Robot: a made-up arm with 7 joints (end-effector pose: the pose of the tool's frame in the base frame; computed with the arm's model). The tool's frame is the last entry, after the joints. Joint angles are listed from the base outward.
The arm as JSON. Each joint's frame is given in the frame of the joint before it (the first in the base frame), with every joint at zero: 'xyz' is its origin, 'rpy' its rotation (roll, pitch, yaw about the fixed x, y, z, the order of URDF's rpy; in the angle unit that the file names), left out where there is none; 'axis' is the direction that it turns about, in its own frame. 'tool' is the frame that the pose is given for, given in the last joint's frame.
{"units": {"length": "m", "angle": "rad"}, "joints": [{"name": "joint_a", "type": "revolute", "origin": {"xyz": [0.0, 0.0, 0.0]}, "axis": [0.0, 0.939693, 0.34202]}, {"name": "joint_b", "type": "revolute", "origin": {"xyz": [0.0, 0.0, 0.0]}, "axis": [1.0, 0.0, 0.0]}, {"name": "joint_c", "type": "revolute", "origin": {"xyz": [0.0, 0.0, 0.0]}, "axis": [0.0, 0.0, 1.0]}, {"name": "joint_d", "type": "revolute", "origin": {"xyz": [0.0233, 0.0, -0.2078]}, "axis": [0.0, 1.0, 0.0]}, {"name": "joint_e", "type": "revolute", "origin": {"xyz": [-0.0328, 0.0, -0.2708]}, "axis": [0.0, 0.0, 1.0]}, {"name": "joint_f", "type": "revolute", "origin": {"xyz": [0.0, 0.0, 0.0]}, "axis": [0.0, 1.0, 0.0]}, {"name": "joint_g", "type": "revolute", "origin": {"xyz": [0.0, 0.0, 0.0]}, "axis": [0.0, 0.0, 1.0]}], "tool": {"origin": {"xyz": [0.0, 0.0, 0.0]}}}
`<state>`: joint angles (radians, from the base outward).
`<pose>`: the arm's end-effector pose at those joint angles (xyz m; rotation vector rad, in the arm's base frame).
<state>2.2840 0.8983 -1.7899 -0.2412 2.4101 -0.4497 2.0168</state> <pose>-0.3224 0.0900 0.3467 2.3219 0.0754 1.2597</pose>
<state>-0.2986 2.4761 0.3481 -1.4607 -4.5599 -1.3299 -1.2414</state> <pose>0.1929 0.0654 0.3390 -1.3685 1.8950 0.4066</pose>
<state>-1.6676 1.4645 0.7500 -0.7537 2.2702 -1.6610 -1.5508</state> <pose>0.0616 0.3645 0.2835 0.1975 1.1459 -2.7891</pose>
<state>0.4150 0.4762 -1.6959 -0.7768 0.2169 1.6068 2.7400</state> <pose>-0.2008 0.0108 -0.4186 1.4517 -0.2262 0.8283</pose>
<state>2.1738 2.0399 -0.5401 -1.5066 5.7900 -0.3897 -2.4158</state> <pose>-0.2389 0.3050 -0.0369 1.2469 0.9037 1.7646</pose>
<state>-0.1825 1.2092 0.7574 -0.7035 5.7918 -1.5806 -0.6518</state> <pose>0.1591 0.4406 -0.0181 -2.1134 1.6280 1.6589</pose>
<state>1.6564 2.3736 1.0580 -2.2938 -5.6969 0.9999 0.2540</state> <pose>0.2064 0.0038 -0.1475 0.5401 -0.2578 -1.3344</pose>
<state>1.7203 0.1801 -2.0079 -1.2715 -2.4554 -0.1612 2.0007</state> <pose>-0.2527 -0.3319 0.0438 -1.7784 -0.1874 -0.4470</pose>
